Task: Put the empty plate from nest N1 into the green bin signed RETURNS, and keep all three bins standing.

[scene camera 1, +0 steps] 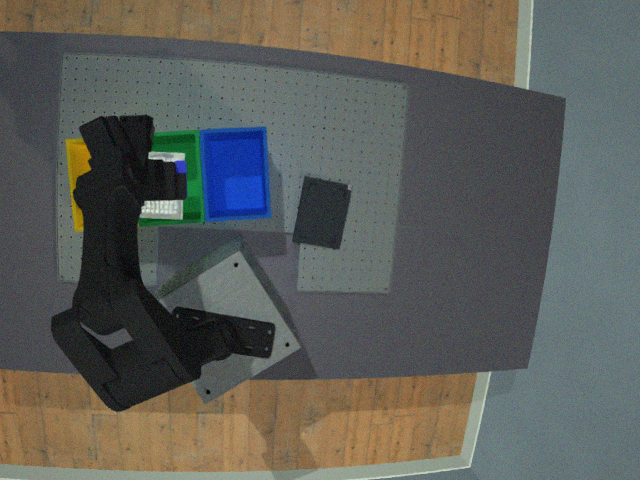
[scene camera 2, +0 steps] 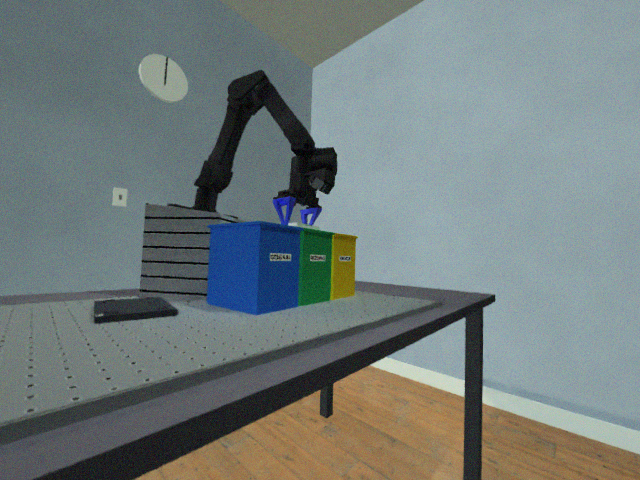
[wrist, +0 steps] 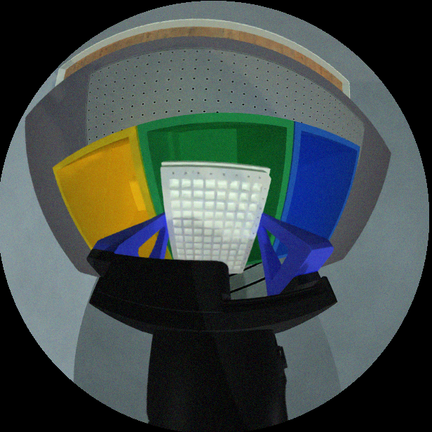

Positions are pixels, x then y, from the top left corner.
Scene:
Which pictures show the yellow bin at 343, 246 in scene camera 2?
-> Scene camera 1, scene camera 2 and the wrist view: all of them.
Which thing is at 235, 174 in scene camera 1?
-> A blue bin.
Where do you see a blue bin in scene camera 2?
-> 253, 267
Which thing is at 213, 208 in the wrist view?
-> A white plate.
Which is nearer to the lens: the white plate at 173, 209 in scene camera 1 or the yellow bin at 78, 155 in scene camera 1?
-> The white plate.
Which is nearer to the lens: the white plate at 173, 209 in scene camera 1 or the green bin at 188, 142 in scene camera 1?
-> The white plate.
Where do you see a green bin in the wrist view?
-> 256, 139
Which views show my gripper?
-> Scene camera 1, scene camera 2 and the wrist view: all of them.

